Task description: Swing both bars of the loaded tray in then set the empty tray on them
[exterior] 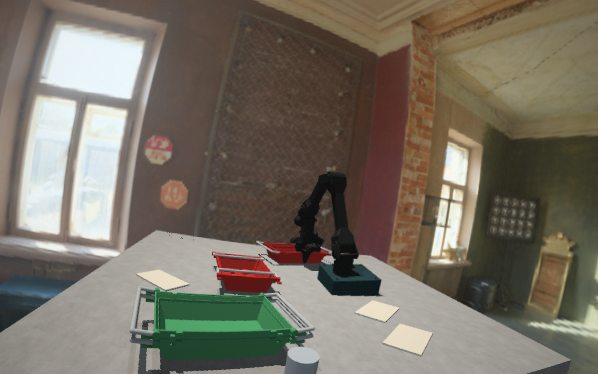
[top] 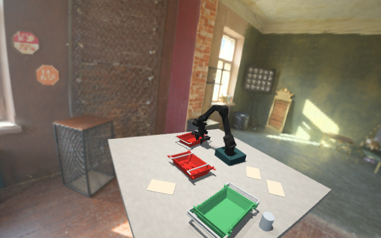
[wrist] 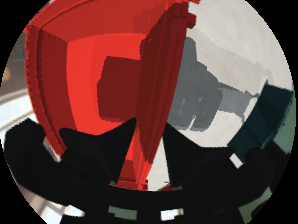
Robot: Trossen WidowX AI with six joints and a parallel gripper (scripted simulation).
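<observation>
Now: gripper tip 40 mm short of the red tray, 70 mm to the left of it and 30 mm below it.
</observation>
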